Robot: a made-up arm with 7 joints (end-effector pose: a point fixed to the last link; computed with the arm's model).
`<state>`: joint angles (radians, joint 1 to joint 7).
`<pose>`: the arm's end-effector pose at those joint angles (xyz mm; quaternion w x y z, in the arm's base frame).
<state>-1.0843 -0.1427 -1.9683 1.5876 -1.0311 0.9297 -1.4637</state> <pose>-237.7 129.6 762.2 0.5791 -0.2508 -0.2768 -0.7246</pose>
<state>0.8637 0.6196 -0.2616 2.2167 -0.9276 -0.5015 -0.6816</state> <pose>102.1 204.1 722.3 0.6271 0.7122 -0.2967 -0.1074</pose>
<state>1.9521 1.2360 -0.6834 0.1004 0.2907 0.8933 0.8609</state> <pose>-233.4 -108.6 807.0 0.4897 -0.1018 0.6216 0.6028</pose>
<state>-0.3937 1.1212 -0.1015 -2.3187 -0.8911 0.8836 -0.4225</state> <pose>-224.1 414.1 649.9 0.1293 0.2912 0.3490 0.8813</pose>
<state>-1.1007 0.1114 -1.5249 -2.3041 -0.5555 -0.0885 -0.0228</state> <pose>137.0 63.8 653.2 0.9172 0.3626 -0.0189 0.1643</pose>
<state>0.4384 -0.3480 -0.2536 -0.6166 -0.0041 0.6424 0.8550</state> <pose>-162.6 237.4 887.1 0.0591 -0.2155 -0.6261 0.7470</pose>
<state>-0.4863 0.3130 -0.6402 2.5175 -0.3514 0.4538 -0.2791</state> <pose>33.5 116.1 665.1 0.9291 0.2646 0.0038 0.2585</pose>
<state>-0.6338 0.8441 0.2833 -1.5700 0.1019 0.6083 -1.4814</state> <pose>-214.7 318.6 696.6 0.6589 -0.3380 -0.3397 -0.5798</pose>
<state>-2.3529 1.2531 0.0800 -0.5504 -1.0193 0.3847 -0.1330</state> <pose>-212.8 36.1 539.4 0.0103 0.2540 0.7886 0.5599</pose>
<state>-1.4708 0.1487 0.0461 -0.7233 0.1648 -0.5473 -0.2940</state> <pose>-200.0 303.3 769.8 0.0918 -0.5331 -0.4326 -0.7213</pose>
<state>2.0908 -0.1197 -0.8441 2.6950 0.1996 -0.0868 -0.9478</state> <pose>-21.6 255.3 820.0 0.0643 -0.9642 0.1728 0.1909</pose>
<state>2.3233 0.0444 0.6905 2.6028 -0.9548 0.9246 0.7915</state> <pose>-48.5 206.9 908.6 0.0014 -0.8439 -0.1470 -0.5159</pose>
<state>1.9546 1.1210 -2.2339 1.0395 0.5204 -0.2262 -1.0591</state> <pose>-131.6 127.4 979.5 0.1676 0.5374 -0.0740 0.8232</pose>
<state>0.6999 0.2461 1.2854 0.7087 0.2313 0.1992 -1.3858</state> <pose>-75.6 123.6 773.2 0.2289 0.4321 -0.8324 -0.2608</pose>
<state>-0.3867 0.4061 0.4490 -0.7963 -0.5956 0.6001 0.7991</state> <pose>-213.9 330.6 714.8 0.1418 0.5318 0.2586 -0.7938</pose>
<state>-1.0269 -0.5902 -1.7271 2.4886 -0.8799 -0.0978 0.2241</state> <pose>-308.7 -82.1 737.7 0.6086 0.1795 -0.0155 -0.7728</pose>
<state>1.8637 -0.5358 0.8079 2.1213 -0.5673 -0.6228 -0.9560</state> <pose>-105.5 2.2 486.6 0.3908 0.3231 -0.5481 -0.6652</pose>
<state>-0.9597 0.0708 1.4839 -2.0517 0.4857 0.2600 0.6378</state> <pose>-137.8 276.4 718.2 0.3760 0.6339 0.2240 -0.6377</pose>
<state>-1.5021 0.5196 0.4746 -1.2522 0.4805 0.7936 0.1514</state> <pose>-32.1 195.5 531.1 0.5181 0.2242 -0.1984 -0.8012</pose>
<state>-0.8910 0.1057 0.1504 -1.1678 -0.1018 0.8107 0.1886</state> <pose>-39.9 283.8 646.7 0.1266 0.4012 -0.1181 -0.8995</pose>
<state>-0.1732 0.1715 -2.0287 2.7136 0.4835 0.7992 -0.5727</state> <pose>-246.8 139.0 703.4 0.6193 0.5941 0.4220 0.2921</pose>
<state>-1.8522 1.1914 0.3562 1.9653 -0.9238 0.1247 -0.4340</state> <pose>139.5 20.3 744.5 0.9059 -0.1568 -0.3309 0.2125</pose>
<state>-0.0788 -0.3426 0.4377 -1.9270 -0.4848 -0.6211 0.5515</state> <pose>-99.6 201.4 1085.1 0.4750 0.2014 -0.4692 0.7167</pose>
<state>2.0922 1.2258 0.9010 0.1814 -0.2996 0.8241 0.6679</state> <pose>-310.5 -41.9 948.7 0.1756 -0.5120 -0.6109 -0.5778</pose>
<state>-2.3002 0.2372 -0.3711 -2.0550 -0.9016 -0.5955 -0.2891</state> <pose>265.7 190.0 818.8 0.8093 -0.2246 -0.1701 0.5154</pose>
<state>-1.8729 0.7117 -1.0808 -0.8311 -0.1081 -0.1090 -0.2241</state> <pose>18.2 268.6 613.0 0.3591 0.6419 0.2021 0.6466</pose>
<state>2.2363 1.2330 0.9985 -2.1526 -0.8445 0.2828 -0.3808</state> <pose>-73.6 -255.0 811.4 0.6069 -0.2425 0.7502 0.1008</pose>
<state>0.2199 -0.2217 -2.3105 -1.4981 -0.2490 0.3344 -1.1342</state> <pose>-12.4 263.1 792.3 0.0742 -0.9289 0.3423 0.1205</pose>
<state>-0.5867 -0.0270 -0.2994 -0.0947 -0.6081 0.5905 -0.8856</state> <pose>-234.0 191.1 721.9 0.4264 -0.1991 -0.3883 -0.7923</pose>
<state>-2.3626 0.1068 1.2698 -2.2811 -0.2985 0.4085 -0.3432</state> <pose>39.9 118.2 611.7 0.0103 -0.4951 0.5738 0.6523</pose>
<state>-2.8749 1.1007 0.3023 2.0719 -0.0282 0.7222 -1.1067</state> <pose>35.7 -112.4 832.3 0.7671 -0.4421 0.1536 0.4388</pose>
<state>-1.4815 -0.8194 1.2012 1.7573 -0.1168 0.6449 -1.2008</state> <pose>-221.7 126.0 955.6 0.0809 -0.5400 -0.5868 0.5980</pose>
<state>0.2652 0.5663 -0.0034 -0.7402 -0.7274 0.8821 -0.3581</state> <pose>-288.4 297.1 821.9 0.4654 0.1358 0.1472 -0.8621</pose>
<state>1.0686 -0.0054 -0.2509 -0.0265 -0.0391 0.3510 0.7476</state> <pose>-238.1 66.6 876.5 0.3942 0.0870 0.8137 -0.4181</pose>
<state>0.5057 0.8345 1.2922 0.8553 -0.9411 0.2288 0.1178</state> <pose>-113.1 327.8 716.7 0.3846 0.8848 0.1998 -0.1711</pose>
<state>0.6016 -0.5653 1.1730 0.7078 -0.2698 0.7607 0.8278</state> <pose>-83.0 158.3 666.4 0.5580 0.7517 0.1540 -0.3160</pose>
